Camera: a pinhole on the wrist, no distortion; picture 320 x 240 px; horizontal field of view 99.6 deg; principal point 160.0 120.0 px. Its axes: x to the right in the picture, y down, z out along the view. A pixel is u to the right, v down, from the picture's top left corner.
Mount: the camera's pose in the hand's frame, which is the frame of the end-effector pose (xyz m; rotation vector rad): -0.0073 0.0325 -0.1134 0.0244 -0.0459 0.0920
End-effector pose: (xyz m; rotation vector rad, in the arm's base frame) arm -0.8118 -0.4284 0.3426 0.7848 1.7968 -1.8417
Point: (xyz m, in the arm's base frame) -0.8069 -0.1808 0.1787
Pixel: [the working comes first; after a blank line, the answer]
In the camera's frame: 0.1317 0.0640 -0.1399

behind the camera
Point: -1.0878 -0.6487 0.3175
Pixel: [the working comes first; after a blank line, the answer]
In the camera's frame: 0.2107 -0.1978 0.3523

241 44
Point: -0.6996 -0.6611 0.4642
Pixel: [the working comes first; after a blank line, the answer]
In the camera's frame: -0.1604 -0.0118 0.3424

97 115
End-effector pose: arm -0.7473 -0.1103 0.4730 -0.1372 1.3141 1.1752
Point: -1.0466 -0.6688 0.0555
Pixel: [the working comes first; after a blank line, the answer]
In the camera's frame: 0.0134 -0.3094 -0.5919

behind the camera
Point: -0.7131 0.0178 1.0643
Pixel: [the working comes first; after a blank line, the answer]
In the camera's frame: -0.3422 0.3508 0.4269

52 231
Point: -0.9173 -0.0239 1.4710
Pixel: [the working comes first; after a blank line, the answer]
In the camera's frame: -0.6183 0.7142 0.4028

outside the picture
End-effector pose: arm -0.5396 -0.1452 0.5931 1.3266 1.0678 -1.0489
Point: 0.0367 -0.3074 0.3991
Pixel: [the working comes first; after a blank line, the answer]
In the camera's frame: 0.3686 0.4684 0.2492

outside the picture
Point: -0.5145 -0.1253 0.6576
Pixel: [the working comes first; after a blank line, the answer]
In the camera's frame: -0.0451 0.0118 0.0936

95 137
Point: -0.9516 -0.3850 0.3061
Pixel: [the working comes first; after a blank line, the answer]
In the camera's frame: 0.1680 -0.4997 0.3675

outside the picture
